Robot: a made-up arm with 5 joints.
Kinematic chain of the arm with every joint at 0, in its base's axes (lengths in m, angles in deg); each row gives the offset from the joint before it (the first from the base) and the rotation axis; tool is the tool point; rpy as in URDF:
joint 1: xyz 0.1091 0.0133 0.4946 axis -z
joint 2: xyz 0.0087 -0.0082 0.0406 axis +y
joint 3: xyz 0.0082 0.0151 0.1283 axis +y
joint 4: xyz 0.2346 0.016 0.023 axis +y
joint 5: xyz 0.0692 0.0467 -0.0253 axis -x
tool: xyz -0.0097 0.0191 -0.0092 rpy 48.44 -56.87 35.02
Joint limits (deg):
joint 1: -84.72..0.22
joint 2: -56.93..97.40
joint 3: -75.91..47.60
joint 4: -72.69..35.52
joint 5: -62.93..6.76
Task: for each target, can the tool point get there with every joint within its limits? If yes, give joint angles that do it. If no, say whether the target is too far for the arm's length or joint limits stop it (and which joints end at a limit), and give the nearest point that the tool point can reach.
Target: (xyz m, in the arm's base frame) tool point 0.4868 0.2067 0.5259
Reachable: yes | joints -15.08 57.15 -34.28 -51.66 1.48
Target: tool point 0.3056 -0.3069 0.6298
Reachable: no: joint limits stop it (at a limit: joint 1, joint 2, joint 3, joint 4, joint 5) | nearest point -0.0074 -0.3071 0.7541 | short by 0.337 m
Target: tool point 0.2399 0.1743 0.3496
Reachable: yes | joints -25.01 37.46 36.66 -10.92 -34.08
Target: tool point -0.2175 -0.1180 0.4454
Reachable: no: joint limits stop it (at a limit: joint 2, joint 3, joint 5) | nearest point -0.0209 -0.0389 0.3821 | short by 0.221 m
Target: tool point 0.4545 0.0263 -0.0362
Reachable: no: too far | nearest point 0.3541 0.0998 0.2253 | short by 0.290 m
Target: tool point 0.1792 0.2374 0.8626
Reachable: yes | joints -50.04 -7.82 -33.65 -2.37 -39.52
